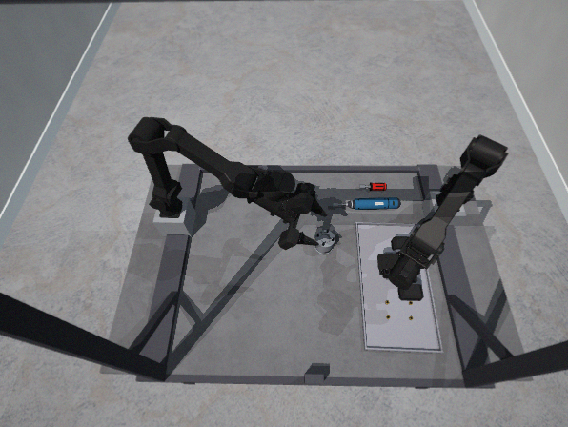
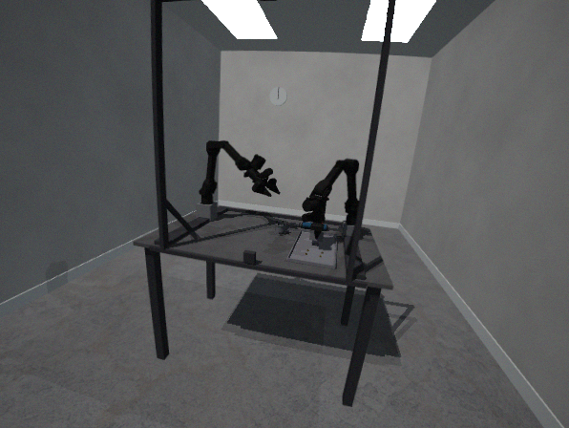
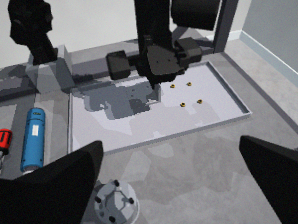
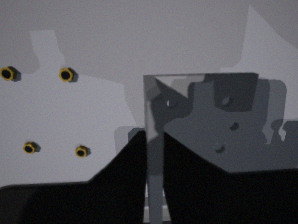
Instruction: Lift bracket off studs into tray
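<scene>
Now: the tray 1 cm ahead of my right hand and 8 cm below it. The rest, counted from my right hand: round joint module (14 cm ahead, 21 cm to the left, 6 cm below); small red tool (37 cm ahead, 1 cm to the left, 7 cm below); grey bracket (3 cm ahead, 3 cm below).
</scene>
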